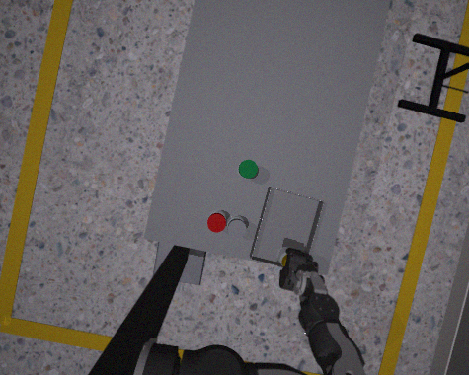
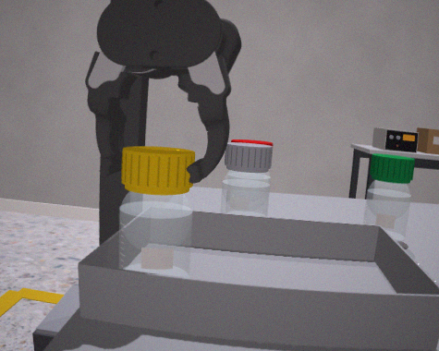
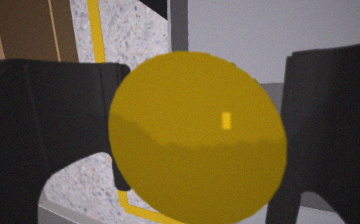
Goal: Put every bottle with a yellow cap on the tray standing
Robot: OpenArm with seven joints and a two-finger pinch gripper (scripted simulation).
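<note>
Right now the yellow-capped bottle is 5 cm below my hand. From my hand the other things lie so: grey tray (9 cm ahead, 1 cm to the left, 8 cm below); then grey-capped bottle (8 cm ahead, 18 cm to the left, 5 cm below); then red-capped bottle (8 cm ahead, 24 cm to the left, 5 cm below).
</note>
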